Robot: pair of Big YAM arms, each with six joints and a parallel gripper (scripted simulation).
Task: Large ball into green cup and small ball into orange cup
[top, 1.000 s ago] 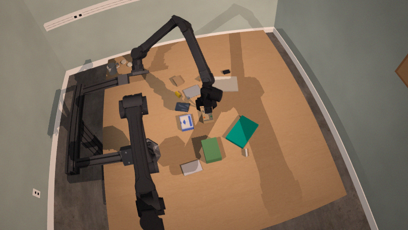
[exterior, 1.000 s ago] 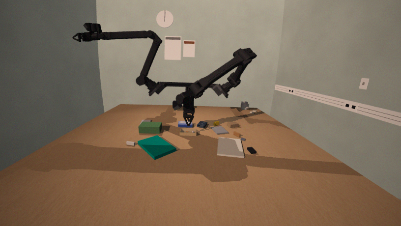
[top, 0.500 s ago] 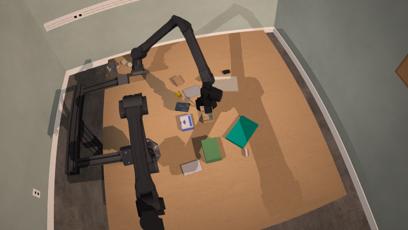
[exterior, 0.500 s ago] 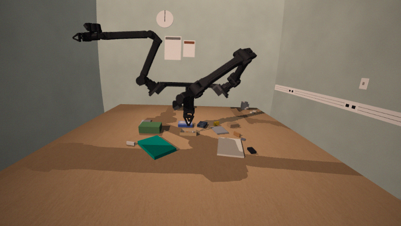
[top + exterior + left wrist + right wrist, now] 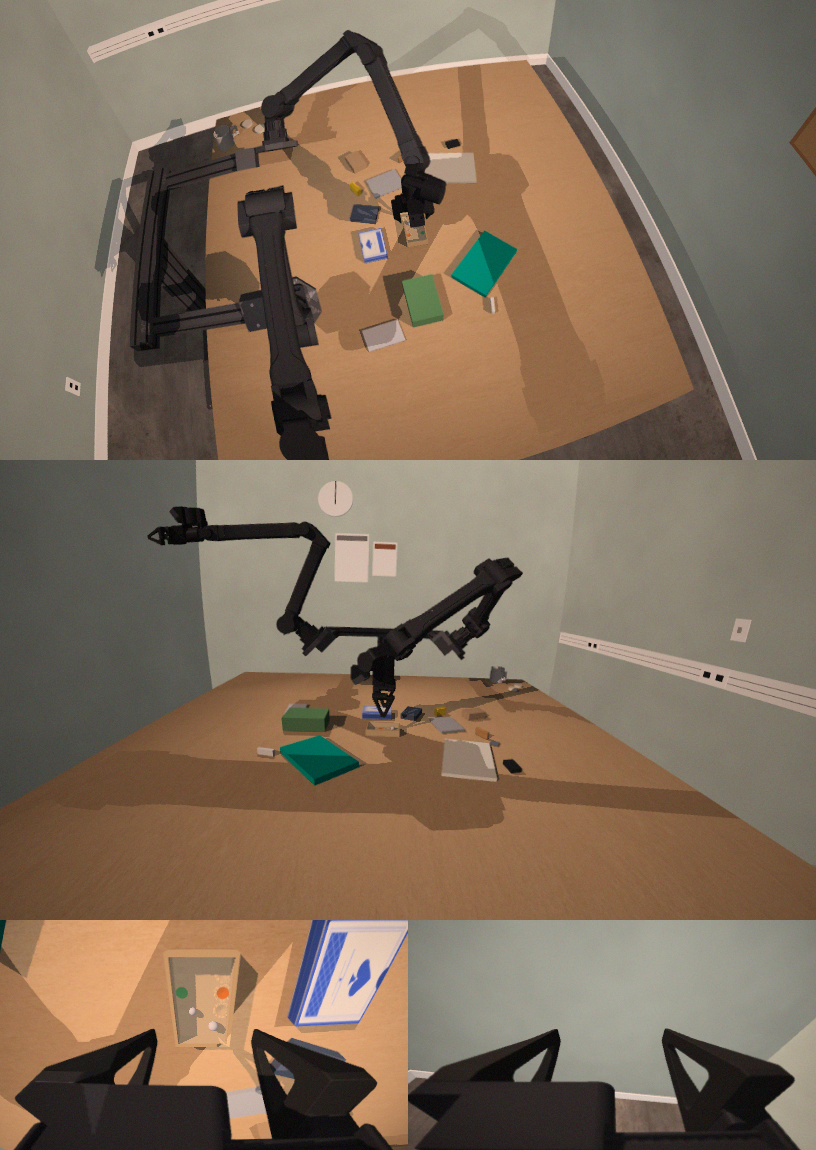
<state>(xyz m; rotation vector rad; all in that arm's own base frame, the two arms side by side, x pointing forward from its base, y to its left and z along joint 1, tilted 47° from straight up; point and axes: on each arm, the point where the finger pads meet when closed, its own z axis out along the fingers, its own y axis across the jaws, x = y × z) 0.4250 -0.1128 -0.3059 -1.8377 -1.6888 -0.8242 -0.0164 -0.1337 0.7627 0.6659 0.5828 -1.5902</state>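
Now: left hand 7 cm above the covered wooden puzzle. Also, from my left hand: grey pad (5 cm behind, 23 cm to the left, 7 cm below); blue-and-white box (14 cm behind, 2 cm to the right, 7 cm below); navy block (15 cm behind, 11 cm to the left, 7 cm below).
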